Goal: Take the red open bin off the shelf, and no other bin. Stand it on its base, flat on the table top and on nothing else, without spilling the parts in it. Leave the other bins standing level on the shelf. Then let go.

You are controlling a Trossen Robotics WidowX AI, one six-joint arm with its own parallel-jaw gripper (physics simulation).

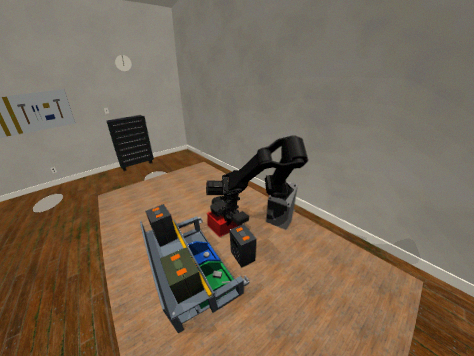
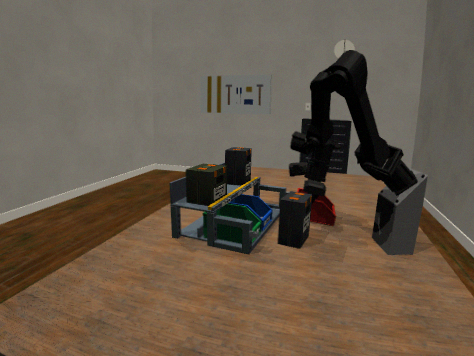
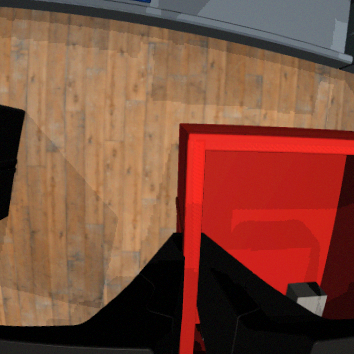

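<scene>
The red open bin (image 1: 218,225) (image 2: 324,212) (image 3: 280,187) is off the shelf, in front of it, and looks roughly level. A grey part (image 3: 311,303) lies inside it. My gripper (image 2: 315,189) (image 3: 187,242) is shut on the bin's side wall, one finger inside and one outside. I cannot tell whether the bin's base touches the table top (image 1: 330,305) (image 2: 240,310) (image 3: 100,165). The blue bin (image 1: 200,250) (image 2: 256,204) and the green bin (image 1: 216,280) (image 2: 231,213) stand side by side, level, on the shelf (image 1: 159,280) (image 2: 175,220) (image 3: 280,25), with parts showing in both.
A tall black box (image 1: 243,248) (image 2: 293,220) (image 3: 7,162) stands on the table close beside the red bin. Another black box (image 1: 162,227) (image 2: 237,165) and an olive box (image 1: 181,275) (image 2: 204,185) stand on the shelf's upper deck, behind a yellow strip (image 2: 235,193).
</scene>
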